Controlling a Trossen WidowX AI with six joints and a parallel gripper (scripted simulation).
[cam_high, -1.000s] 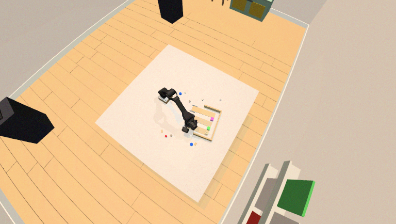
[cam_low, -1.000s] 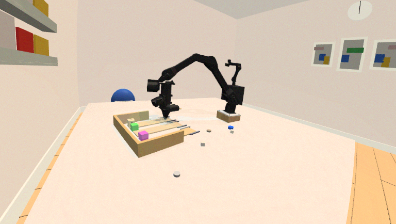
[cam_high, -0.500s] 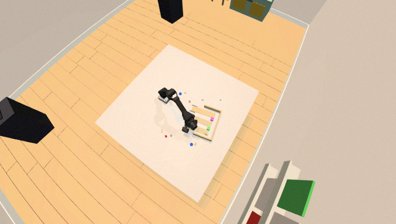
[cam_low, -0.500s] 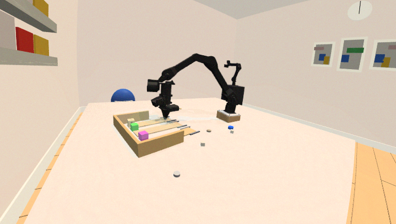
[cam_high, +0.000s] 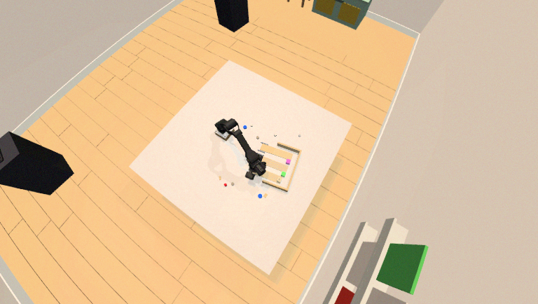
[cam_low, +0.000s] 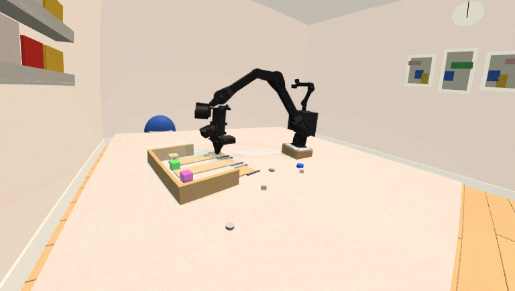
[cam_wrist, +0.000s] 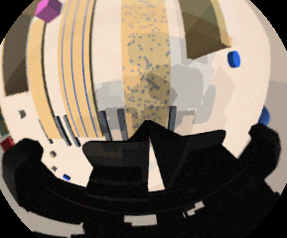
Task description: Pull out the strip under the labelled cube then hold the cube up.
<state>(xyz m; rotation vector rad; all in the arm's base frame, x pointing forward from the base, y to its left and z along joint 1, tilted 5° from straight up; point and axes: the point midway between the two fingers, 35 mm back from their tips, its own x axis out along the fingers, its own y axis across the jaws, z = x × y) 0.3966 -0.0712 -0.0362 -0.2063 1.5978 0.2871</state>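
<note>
The speckled strip is 90 mm ahead of my gripper tip and 30 mm to the left of it. The rest, counted from my gripper tip: labelled cube: 190 mm ahead, 50 mm to the left, 10 mm above; then grey disc: 90 mm ahead, 440 mm to the left; then red piece: 80 mm behind, 220 mm to the right, 10 mm above.
</note>
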